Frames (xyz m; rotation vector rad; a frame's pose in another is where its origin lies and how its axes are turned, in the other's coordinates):
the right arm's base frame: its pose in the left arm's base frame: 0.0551 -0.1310 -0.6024 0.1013 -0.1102 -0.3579
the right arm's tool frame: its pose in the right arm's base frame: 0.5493 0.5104 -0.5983 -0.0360 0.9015 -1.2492
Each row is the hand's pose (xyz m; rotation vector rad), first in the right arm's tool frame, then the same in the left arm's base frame.
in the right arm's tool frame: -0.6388 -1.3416 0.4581 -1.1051 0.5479 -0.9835
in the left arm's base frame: -0.1593 0.2323 0.1255 -0.6883 2.3879 -1.5209
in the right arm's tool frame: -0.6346 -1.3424 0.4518 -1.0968 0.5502 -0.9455
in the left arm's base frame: -0.1629 0.2334 0.1188 -0.6538 2.3728 -1.5000
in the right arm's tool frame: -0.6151 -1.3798 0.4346 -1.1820 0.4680 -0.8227
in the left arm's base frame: -0.2067 0.2272 0.1083 -0.7076 2.2994 -1.3444
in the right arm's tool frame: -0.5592 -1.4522 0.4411 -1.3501 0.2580 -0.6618
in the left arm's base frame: -0.2820 0.1751 0.1023 -0.8938 2.1357 -1.1034
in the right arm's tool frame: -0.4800 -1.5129 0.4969 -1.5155 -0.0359 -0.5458
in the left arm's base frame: -0.3345 0.0738 0.1095 -1.1485 1.9070 -0.8957
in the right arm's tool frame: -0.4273 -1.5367 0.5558 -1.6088 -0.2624 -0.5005
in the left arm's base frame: -0.3469 -0.0067 0.1227 -1.3345 1.7279 -0.7848
